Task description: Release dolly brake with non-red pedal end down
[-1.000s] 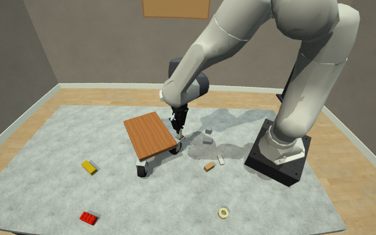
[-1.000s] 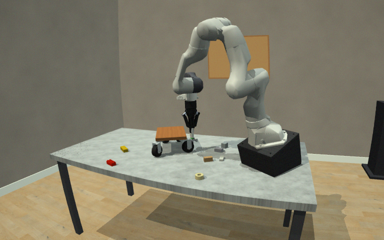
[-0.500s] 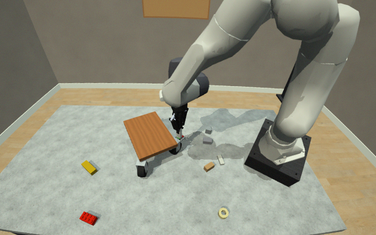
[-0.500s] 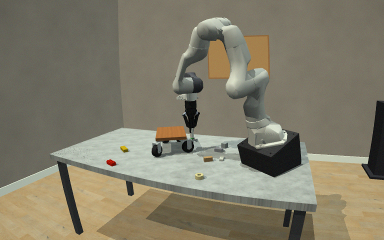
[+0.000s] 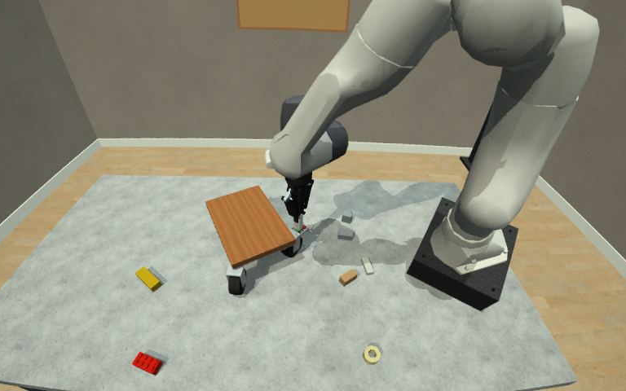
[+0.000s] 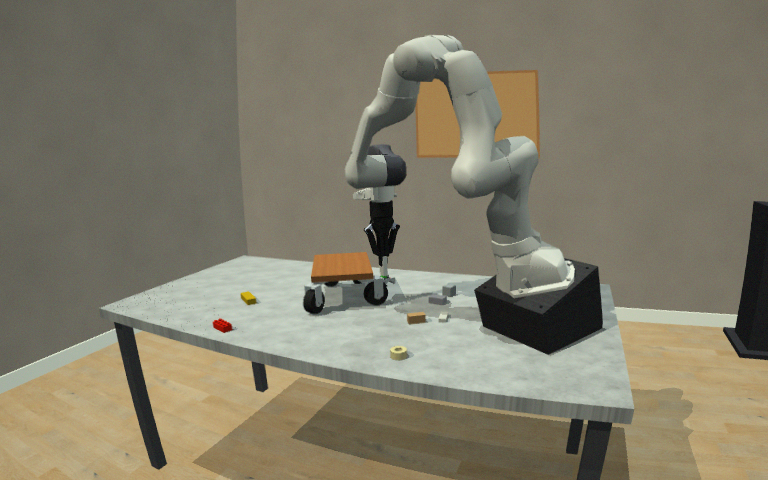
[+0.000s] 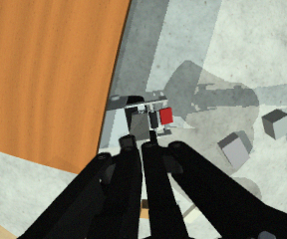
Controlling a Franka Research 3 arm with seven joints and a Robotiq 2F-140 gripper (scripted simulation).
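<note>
My hand is 5 cm above the brake pedal, 1 cm to the left of it and 1 cm past it. Also, from my hand: tan block: 17 cm behind, 12 cm to the left, 12 cm below; then white piece: 24 cm behind, 13 cm below, 7 cm to the left; then yellow brick: 46 cm ahead, 18 cm to the left, 12 cm below.
</note>
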